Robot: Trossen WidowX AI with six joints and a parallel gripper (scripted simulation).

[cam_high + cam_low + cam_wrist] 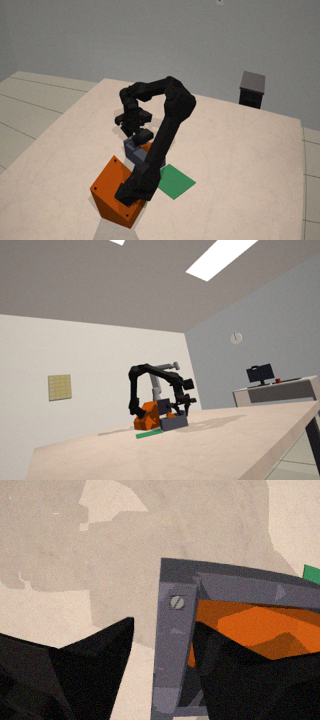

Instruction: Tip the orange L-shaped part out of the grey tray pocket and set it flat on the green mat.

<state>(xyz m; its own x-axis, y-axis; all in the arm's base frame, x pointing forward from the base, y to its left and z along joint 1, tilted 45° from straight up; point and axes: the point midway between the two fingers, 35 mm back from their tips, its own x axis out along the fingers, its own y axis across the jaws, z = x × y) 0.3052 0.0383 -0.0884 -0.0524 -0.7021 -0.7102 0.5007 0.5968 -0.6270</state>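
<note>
My gripper tip is 40 mm to the left of the orange L-shaped part, 30 mm past it and 10 mm above it. Round my gripper tip: green mat (190 mm to the right, 120 mm behind, 60 mm below).
</note>
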